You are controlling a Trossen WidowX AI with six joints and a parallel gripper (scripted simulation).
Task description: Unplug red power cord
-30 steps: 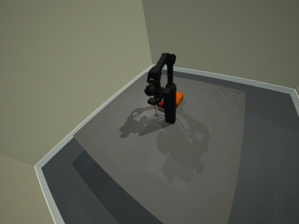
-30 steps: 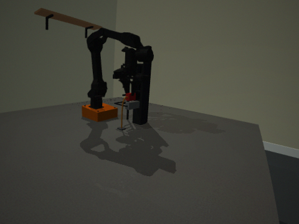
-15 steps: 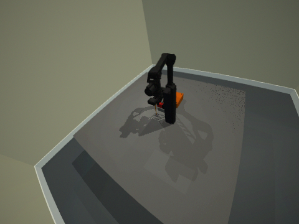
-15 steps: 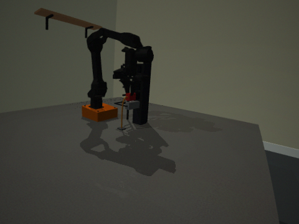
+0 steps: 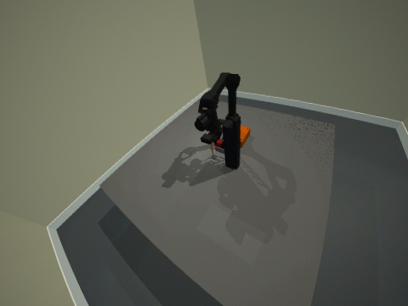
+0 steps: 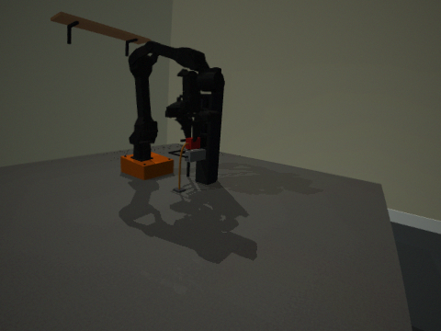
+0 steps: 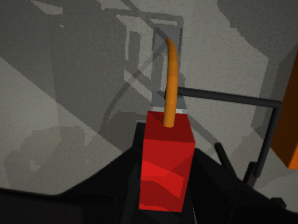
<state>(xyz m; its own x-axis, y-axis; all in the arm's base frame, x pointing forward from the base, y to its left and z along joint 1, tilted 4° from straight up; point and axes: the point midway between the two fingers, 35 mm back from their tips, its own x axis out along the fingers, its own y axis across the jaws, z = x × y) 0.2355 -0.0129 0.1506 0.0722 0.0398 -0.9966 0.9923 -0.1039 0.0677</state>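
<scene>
The red plug is 30 mm to the left of my gripper tip. Round my gripper tip: grey anchor 10 mm behind, 50 mm to the right, 160 mm below.
</scene>
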